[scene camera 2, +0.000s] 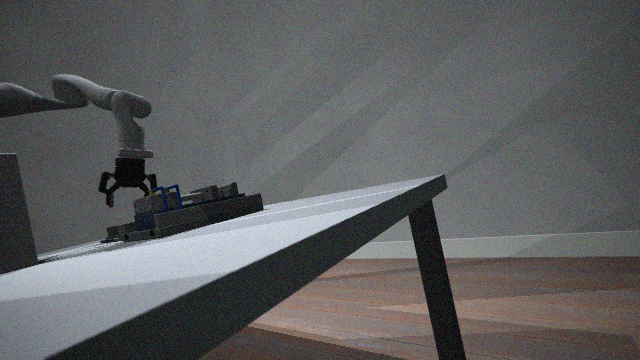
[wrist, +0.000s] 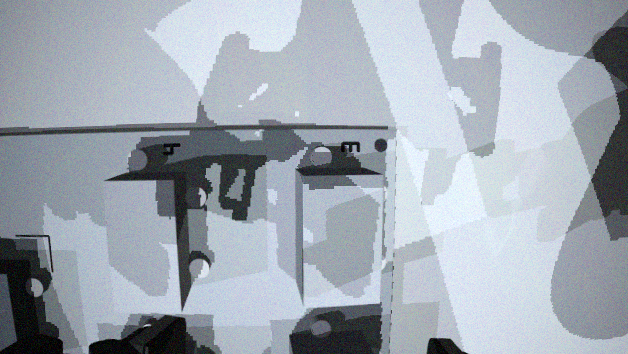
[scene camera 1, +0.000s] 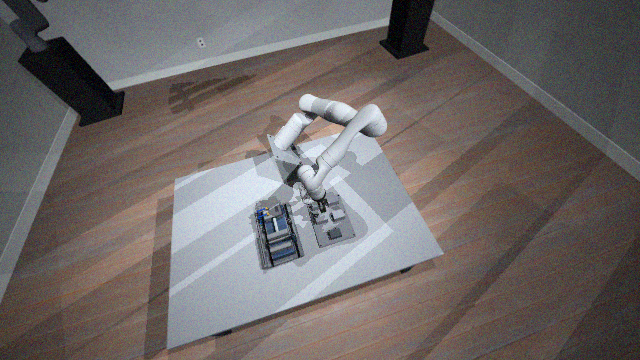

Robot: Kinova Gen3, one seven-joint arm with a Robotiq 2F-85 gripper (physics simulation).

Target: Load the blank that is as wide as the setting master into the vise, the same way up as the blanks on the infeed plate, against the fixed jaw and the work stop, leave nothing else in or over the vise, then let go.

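Places are measured from the arm's base along level axes (x ahead, y left, z up), in centimetres.
Where they show: gripper, fingertip midpoint: (scene camera 2: 129, 206) (scene camera 1: 322, 201); arm's base, origin of the base link: (scene camera 1: 280, 144).
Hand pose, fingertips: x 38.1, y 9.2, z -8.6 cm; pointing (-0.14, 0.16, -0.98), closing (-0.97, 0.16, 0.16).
Observation:
Each offset is from my fingertips to the top centre of the thing. "spot": to the spot under its first point. Level surfaces: height alone.
My gripper (scene camera 1: 322, 206) (scene camera 2: 130, 197) (wrist: 297, 345) is open and empty, raised above the grey infeed plate {spot: dx +17.2, dy -7.3, dz -8.5 cm} (scene camera 1: 322, 242). In the wrist view, two pale blanks, a left one {dx +6.3, dy -3.3, dz -4.9 cm} (wrist: 140, 230) beside an engraved mark and a right one {dx -2.5, dy -2.7, dz -4.9 cm} (wrist: 345, 235) near the plate's corner, stand apart on the plate. A dark-faced block {spot: dx -2.5, dy +3.3, dz -7.7 cm} (wrist: 340, 337) shows at the bottom edge, partly cut off. The vise fixture {dx +4.3, dy -26.5, dz +0.6 cm} (scene camera 1: 300, 248) (scene camera 2: 210, 212), with grey and blue parts, stands beside the plate. A pale bar {spot: dx +2.8, dy -26.0, dz -0.8 cm} (scene camera 1: 275, 225) shows in it. I cannot tell which piece is the setting master.
Blue upright frames {spot: dx -3.7, dy -30.3, dz +1.7 cm} (scene camera 1: 262, 215) (scene camera 2: 173, 190) stand at one end of the fixture. A dark block {dx +16.0, dy +0.2, dz -6.0 cm} (scene camera 1: 334, 233) lies on the plate's near part. Round pins {dx +4.3, dy -1.4, dz -7.7 cm} (wrist: 200, 268) stick up beside the blanks. The arm's base plate (scene camera 1: 281, 154) is behind, on the table {dz -9.3 cm} (scene camera 1: 215, 305).

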